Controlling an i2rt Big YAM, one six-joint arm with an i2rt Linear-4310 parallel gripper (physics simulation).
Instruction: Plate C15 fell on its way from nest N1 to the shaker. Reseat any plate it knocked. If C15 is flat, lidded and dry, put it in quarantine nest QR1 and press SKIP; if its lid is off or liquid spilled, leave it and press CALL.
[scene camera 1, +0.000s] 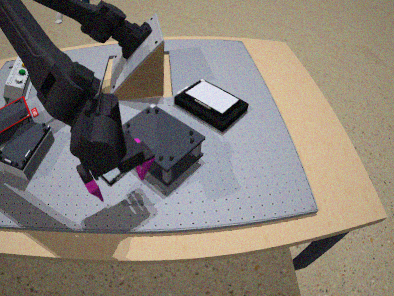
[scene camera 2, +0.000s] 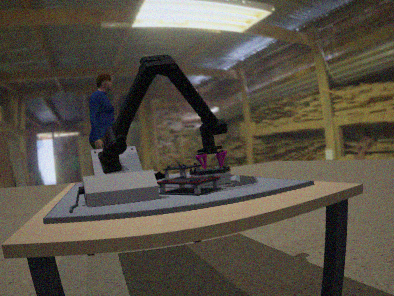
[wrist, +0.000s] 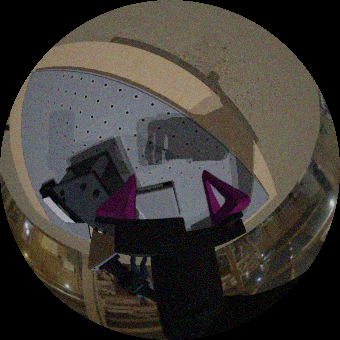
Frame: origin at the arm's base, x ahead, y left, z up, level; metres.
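Where they show: gripper, fingertip midpoint: (scene camera 1: 121, 189) (wrist: 169, 174); arm's base, origin of the base link: (scene camera 1: 137, 41) (scene camera 2: 109, 162) (wrist: 108, 260).
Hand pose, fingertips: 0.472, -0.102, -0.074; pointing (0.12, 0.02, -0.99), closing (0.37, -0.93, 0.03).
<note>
Each offset is from my fingertips to the top centre of the thing, as dx, dy, dz. "pt": to the spot under its first point.
A pale, rectangular plate @(-0.116, -0.025, -0.021) (scene camera 1: 111, 176) (wrist: 159, 202) lies flat on the perforated board, beside a two-deck dark stand; its label cannot be read, and lid and dryness cannot be told. My gripper (scene camera 1: 123, 189) (scene camera 2: 212, 167) (wrist: 169, 174) is open and empty, its magenta fingers above the board, spread wide over the plate. The arm hides much of the plate in the first scene view. The quarantine nest QR1 @(-0.318, -0.348, +0.008) (scene camera 1: 12, 116) has a red outline and shows at the left edge. A control box @(pt -0.467, -0.320, +0.029) (scene camera 1: 19, 80) with a green button stands behind it.
The dark stand (scene camera 1: 165, 134) (wrist: 82, 192) rises right beside the plate. A black device @(-0.232, +0.269, +0.000) (scene camera 1: 215, 100) with a white top lies beyond it. A grey block @(pt -0.127, -0.224, +0.001) (scene camera 1: 31, 159) with a dark top stands at the left. A slanted panel (scene camera 1: 158, 37) stands at the back.
</note>
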